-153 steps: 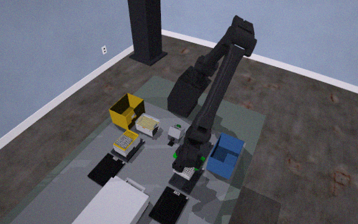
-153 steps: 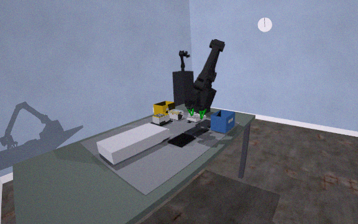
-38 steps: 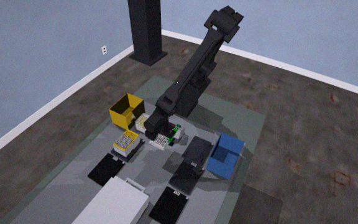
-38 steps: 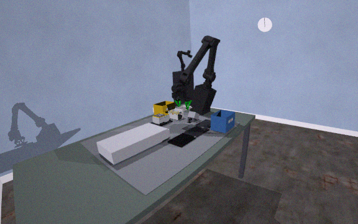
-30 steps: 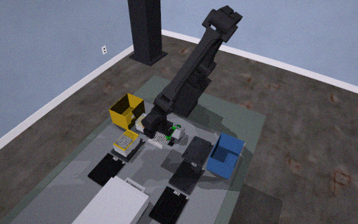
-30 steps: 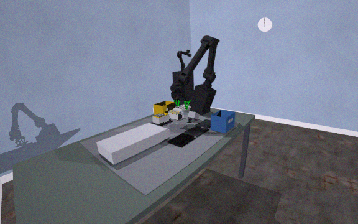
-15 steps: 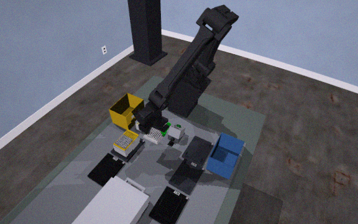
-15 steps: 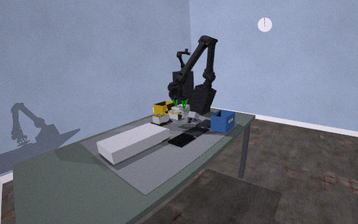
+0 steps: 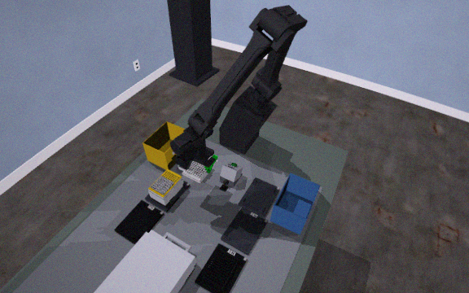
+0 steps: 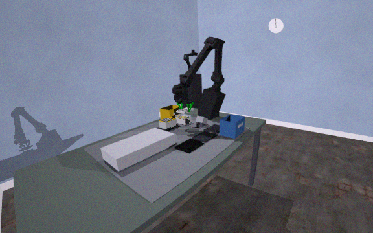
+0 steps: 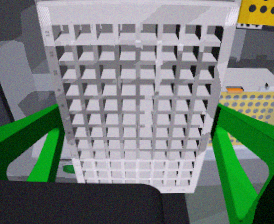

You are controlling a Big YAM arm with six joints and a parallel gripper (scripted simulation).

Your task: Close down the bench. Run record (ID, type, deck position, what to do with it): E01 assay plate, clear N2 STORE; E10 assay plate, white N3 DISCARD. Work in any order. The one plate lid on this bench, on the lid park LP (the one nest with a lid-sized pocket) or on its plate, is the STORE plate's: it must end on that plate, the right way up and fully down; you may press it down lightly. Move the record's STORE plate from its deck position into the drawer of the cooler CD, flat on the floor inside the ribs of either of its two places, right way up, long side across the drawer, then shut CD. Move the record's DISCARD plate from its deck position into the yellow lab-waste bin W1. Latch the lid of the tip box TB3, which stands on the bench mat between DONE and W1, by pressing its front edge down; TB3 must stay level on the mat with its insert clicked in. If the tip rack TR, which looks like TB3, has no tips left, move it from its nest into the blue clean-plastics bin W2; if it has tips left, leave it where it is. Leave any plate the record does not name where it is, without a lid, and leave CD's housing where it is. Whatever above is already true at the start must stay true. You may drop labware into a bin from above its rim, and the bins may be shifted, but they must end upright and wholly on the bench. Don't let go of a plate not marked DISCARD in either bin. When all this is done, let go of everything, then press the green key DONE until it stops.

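Now: hand 26 cm to the left of the yellow bin W1, 11 cm above it and 7 cm past it. Round my hand: tip rack TR: 12 cm to the right, 10 cm ahead, 9 cm below; white assay plate: right at my hand; tip box TB3: 11 cm below, 10 cm to the right, 7 cm behind.
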